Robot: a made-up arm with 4 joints.
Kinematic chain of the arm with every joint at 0, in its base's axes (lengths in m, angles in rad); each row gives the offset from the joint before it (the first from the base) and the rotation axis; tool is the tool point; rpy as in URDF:
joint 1: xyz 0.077 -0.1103 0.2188 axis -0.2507 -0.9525 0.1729
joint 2: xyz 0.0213 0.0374 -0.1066 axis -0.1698 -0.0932 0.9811
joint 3: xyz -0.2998 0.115 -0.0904 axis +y
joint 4: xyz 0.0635 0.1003 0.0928 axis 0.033 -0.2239 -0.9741
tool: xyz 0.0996 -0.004 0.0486 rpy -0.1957 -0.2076 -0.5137
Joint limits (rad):
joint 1: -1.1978..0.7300
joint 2: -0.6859..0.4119
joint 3: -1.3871..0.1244
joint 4: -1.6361..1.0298
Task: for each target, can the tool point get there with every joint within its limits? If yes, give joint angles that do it. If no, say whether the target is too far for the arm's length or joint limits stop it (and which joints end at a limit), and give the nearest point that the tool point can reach.
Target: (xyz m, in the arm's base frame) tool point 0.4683 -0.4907 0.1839
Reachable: no: joint limits stop it (at a limit: joint 1, joint 2, joint 3, joint 4) | nearest point -0.0353 -0.0639 0.0243 | short by 0.679 m
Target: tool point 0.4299 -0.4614 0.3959
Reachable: no: joint limits stop it (at a limit: joint 1, joint 2) | nearest point -0.0284 -0.0271 0.4632 | short by 0.635 m
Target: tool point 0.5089 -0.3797 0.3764
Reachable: no: joint limits stop it (at a limit: joint 1, joint 2) | nearest point 0.1754 0.1503 0.3013 | short by 0.631 m
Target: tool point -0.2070 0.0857 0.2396
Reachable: yes | joints -0.0877 0.2997 -0.6337 -0.2028
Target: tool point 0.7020 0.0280 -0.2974
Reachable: no: too far | nearest point 0.1753 0.2173 0.1661 | short by 0.727 m
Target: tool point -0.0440 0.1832 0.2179
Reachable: yes | joints -0.2084 -0.0345 -0.1357 -0.3479
